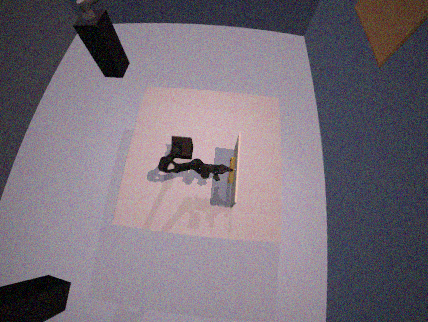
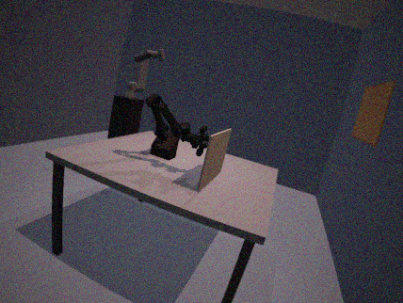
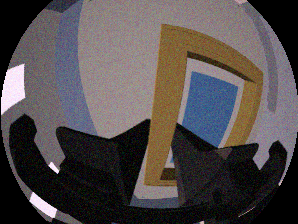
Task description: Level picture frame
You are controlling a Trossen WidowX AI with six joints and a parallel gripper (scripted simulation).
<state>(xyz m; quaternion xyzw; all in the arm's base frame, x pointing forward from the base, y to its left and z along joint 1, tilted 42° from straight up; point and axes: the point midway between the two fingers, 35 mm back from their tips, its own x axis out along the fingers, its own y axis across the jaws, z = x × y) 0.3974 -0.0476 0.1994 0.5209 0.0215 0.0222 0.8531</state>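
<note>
My gripper tip is 5 cm above the picture frame and 2 cm to the right of it. The rest, counted from my gripper tip: upright wall panel 7 cm below, 2 cm ahead, 1 cm to the left.
</note>
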